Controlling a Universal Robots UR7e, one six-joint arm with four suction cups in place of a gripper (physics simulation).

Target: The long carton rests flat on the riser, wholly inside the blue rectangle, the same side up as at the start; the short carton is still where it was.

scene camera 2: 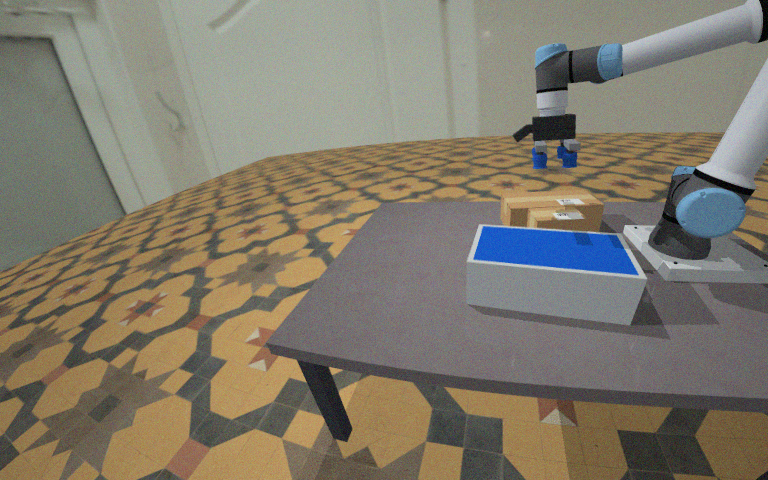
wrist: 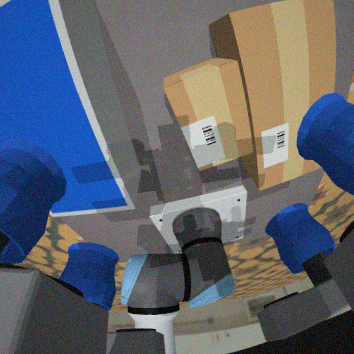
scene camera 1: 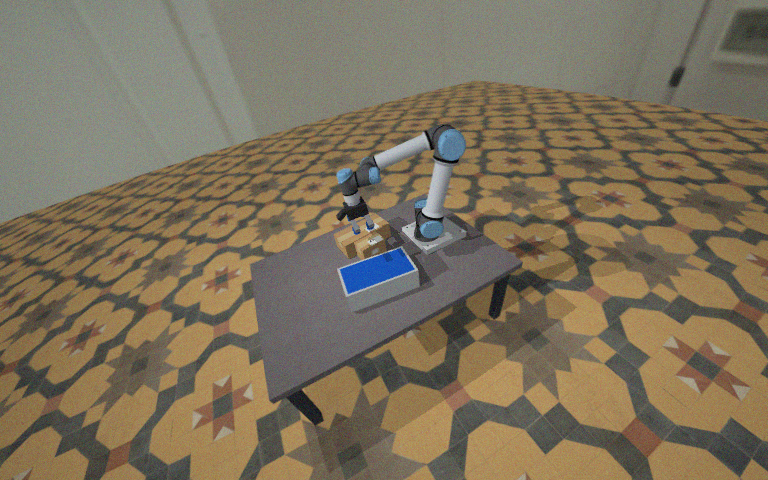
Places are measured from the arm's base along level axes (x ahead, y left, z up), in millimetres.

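Pixels of known places: hand at its tool point: (scene camera 2: 552,162) (wrist: 190,207) (scene camera 1: 360,223); arm's base at its link origin: (scene camera 2: 677,247) (wrist: 195,222).
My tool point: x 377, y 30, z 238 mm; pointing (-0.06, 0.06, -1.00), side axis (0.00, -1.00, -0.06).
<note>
For each thing: its top centre in the pictures, then the offset to it from my tool point. Level surfaces: height alone.
- long carton at its top centre: (wrist: 296,111) (scene camera 2: 550,198) (scene camera 1: 361,228) 19 mm back, 192 mm right, 170 mm down
- short carton at its top centre: (wrist: 215,123) (scene camera 2: 556,213) (scene camera 1: 369,240) 31 mm back, 58 mm right, 170 mm down
- grey riser at its top centre: (wrist: 37,135) (scene camera 2: 549,246) (scene camera 1: 376,269) 2 mm ahead, 201 mm left, 151 mm down
- bare blue rectangle at its top centre: (wrist: 37,135) (scene camera 2: 549,246) (scene camera 1: 376,269) 2 mm ahead, 201 mm left, 151 mm down
- table at its surface level: 271 mm down
The long carton (scene camera 1: 344,243) (scene camera 2: 516,213) (wrist: 295,75) lies flat on the table, its taped face with a white barcode label up. The short carton (scene camera 1: 369,248) (scene camera 2: 539,220) (wrist: 204,95) lies close beside it, on the side toward the riser, also label up. The grey riser (scene camera 1: 385,290) (scene camera 2: 549,295) (wrist: 95,85) has a bare blue rectangle (scene camera 1: 376,271) (scene camera 2: 552,249) (wrist: 45,100) on top, edged in white. My suction gripper (scene camera 1: 363,228) (scene camera 2: 554,161) is open, its blue cups pointing down, above the cartons with a gap below and holding nothing.
The arm's base plate (scene camera 1: 433,246) (scene camera 2: 685,273) (wrist: 235,200) is fixed to the table (scene camera 1: 305,339) (scene camera 2: 385,316) near one end of the cartons and riser. Shadows of the arm fall across the riser and the cartons.
</note>
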